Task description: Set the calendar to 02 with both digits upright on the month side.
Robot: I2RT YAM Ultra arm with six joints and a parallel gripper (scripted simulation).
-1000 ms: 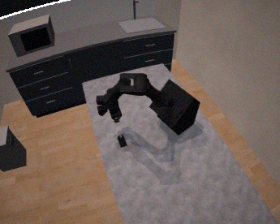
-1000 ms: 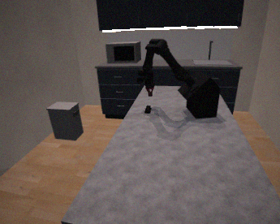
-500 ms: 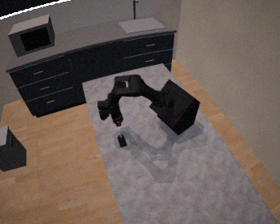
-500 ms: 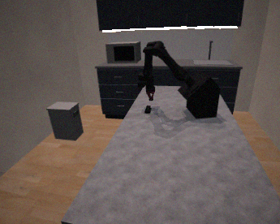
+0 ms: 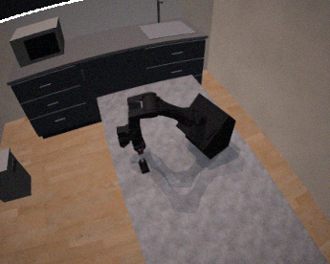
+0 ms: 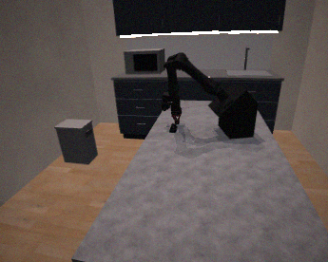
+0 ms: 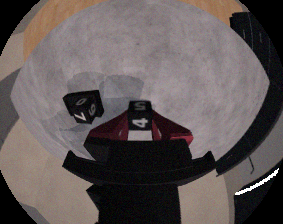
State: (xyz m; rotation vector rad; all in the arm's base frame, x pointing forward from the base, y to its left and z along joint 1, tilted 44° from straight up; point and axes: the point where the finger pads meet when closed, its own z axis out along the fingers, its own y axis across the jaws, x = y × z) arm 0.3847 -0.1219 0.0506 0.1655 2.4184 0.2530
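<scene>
The dark tray lies 10 cm to the left of my hand, 2 cm below it and 2 cm ahead of it. Round my hand: dark calendar cube right at my hand.
</scene>
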